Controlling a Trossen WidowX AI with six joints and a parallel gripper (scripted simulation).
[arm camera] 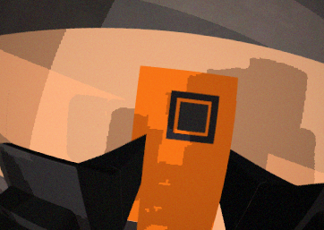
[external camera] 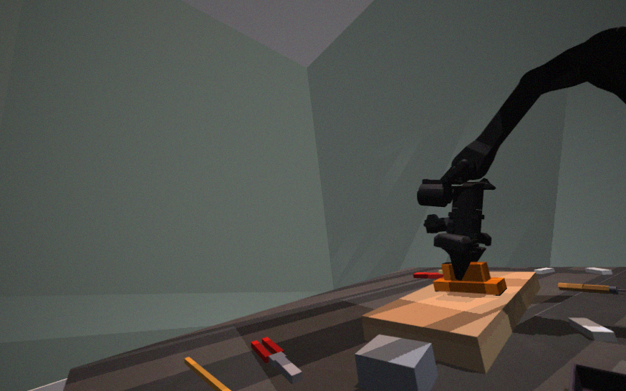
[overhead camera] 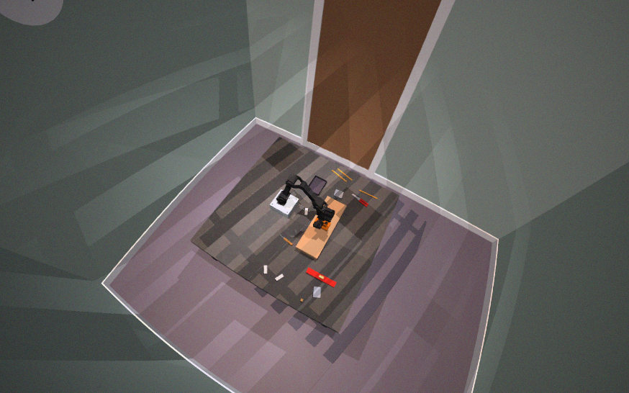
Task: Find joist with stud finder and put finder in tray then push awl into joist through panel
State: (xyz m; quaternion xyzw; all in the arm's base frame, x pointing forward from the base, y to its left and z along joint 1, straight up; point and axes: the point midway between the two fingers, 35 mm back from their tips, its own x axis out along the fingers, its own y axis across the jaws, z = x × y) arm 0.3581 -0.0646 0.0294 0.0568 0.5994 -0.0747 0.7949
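Now: the dark tray 360 mm to the left of my gripper tip, 160 mm behind it and 50 mm below it. Also, from my gripper tip: orange stud finder (20 mm above, 10 mm ahead); then square indicator (30 mm above, 20 mm ahead); then yellow-handled awl (240 mm behind, 200 mm to the right, 60 mm below).
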